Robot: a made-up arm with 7 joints. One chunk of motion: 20 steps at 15 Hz.
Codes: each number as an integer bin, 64 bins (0 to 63) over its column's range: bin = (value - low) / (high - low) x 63, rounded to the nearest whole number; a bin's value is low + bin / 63 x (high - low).
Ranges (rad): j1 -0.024..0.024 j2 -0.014..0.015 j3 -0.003..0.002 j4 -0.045..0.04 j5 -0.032..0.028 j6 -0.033..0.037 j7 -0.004..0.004
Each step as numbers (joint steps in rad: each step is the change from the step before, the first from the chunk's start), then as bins.
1 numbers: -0.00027 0.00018 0.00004 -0.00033 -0.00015 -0.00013 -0.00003
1 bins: 31 31 38 33 33 30 31
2 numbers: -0.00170 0.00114 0.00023 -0.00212 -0.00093 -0.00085 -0.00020
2 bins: 29 33 41 32 33 29 30
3 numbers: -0.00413 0.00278 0.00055 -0.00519 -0.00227 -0.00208 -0.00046
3 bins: 26 36 45 30 31 28 28
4 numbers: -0.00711 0.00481 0.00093 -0.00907 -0.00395 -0.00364 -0.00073
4 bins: 22 41 50 27 29 26 26
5 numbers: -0.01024 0.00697 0.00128 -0.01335 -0.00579 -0.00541 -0.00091
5 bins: 18 46 54 23 28 25 24
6 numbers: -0.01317 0.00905 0.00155 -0.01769 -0.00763 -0.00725 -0.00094
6 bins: 14 50 57 20 26 23 24
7 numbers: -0.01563 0.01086 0.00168 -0.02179 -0.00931 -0.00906 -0.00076
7 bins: 11 54 59 17 24 22 26
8 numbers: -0.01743 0.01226 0.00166 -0.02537 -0.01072 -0.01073 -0.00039
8 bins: 9 57 59 15 22 20 28
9 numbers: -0.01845 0.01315 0.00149 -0.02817 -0.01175 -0.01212 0.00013
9 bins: 7 59 57 12 21 19 33
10 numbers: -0.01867 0.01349 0.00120 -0.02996 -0.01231 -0.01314 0.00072
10 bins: 7 60 53 11 21 18 37
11 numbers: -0.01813 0.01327 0.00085 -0.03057 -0.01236 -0.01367 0.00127
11 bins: 8 59 49 11 21 17 42
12 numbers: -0.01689 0.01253 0.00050 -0.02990 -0.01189 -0.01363 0.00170
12 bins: 9 58 44 11 21 17 45
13 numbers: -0.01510 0.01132 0.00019 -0.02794 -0.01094 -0.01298 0.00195
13 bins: 12 55 40 13 22 18 47
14 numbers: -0.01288 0.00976 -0.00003 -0.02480 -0.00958 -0.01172 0.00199
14 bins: 15 52 37 15 24 19 47
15 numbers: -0.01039 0.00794 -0.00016 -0.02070 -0.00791 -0.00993 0.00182
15 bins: 18 48 36 18 25 21 46
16 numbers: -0.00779 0.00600 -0.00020 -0.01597 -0.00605 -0.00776 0.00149
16 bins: 21 43 35 22 27 23 43
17 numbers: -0.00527 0.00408 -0.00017 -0.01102 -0.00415 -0.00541 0.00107
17 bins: 25 39 36 25 29 25 40
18 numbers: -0.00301 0.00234 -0.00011 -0.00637 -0.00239 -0.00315 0.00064
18 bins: 28 35 36 29 31 27 37
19 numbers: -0.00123 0.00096 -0.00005 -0.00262 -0.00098 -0.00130 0.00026
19 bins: 30 32 37 31 33 29 34
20 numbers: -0.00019 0.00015 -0.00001 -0.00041 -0.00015 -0.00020 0.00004
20 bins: 31 31 38 33 33 30 32
